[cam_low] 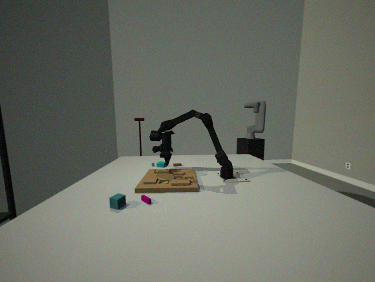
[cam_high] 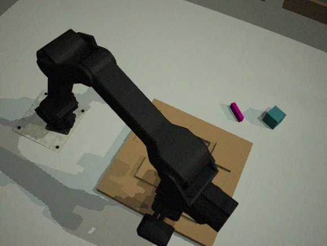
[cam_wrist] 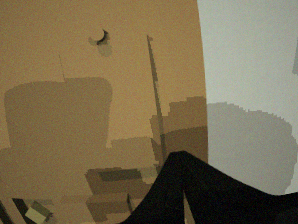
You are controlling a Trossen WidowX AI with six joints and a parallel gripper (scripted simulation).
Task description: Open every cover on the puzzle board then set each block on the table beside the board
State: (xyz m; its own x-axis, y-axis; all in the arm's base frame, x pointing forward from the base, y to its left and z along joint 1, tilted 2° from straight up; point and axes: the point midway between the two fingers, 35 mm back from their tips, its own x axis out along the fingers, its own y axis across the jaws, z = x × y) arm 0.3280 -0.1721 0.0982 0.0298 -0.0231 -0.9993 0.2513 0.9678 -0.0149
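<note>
My gripper tip is 130 mm to the right of the tan puzzle board, 30 mm above it and 10 mm short of it. Also, from my gripper tip: orange block (160 mm to the right, 100 mm behind, 50 mm below); teal block (180 mm to the right, 40 mm below, 20 mm ahead); small teal piece (200 mm to the right, 80 mm ahead, 40 mm below).
</note>
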